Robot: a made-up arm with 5 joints.
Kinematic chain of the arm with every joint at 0, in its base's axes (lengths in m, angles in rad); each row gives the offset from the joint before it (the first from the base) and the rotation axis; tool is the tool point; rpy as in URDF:
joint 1: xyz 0 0 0.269 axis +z
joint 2: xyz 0 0 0 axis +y
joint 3: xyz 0.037 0 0.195 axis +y
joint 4: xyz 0.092 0 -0.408 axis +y
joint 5: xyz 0.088 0 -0.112 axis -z
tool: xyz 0 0 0 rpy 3.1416 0 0
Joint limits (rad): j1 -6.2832..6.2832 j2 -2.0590..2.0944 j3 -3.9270..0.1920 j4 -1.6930..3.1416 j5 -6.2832..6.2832
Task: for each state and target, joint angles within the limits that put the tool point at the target. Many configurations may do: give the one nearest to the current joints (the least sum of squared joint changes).
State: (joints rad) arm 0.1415 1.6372 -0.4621 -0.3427 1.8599
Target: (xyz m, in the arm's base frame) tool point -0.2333 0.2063 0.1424
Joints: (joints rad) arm -0.7241 1.7408 0.1920 -0.6429 1.8599
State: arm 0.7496 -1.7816 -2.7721 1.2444 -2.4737
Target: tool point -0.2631 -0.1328 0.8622
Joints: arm 0.4674 -1.2142 -2.1993 1.4782 -2.4737
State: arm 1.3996 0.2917 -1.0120 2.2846 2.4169
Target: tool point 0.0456 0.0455 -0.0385
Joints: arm 0.7843 0.7633 -0.6497 2.0739 2.4169
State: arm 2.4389 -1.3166 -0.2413 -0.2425 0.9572
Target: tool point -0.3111 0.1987 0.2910
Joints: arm 2.5732 -1.1355 0.1222 -0.2057 0.9572
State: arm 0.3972 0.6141 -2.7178 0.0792 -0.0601
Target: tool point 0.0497 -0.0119 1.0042
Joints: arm -0.2350 0.1841 -3.0326 0.0085 -0.0601
